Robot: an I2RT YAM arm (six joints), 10 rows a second.
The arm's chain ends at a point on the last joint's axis. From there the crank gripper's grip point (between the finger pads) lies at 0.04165 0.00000 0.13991 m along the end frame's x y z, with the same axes.
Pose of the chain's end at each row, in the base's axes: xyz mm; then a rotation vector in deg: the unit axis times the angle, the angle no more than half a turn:
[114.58, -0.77, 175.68, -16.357, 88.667, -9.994]
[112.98, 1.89, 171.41, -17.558, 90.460, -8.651]
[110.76, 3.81, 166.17, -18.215, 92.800, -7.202]
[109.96, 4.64, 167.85, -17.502, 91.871, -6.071]
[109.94, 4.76, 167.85, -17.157, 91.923, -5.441]
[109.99, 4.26, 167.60, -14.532, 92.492, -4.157]
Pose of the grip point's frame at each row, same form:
[254.99, -2.82, 135.78, -16.357, 88.667, -9.994]
[251.89, 3.10, 126.56, -17.558, 90.460, -8.651]
[247.53, 7.67, 115.28, -18.215, 92.800, -7.202]
[247.47, 10.44, 119.19, -17.502, 91.871, -6.071]
[247.37, 11.47, 119.08, -17.157, 91.923, -5.441]
[247.17, 10.76, 118.11, -14.532, 92.492, -4.157]

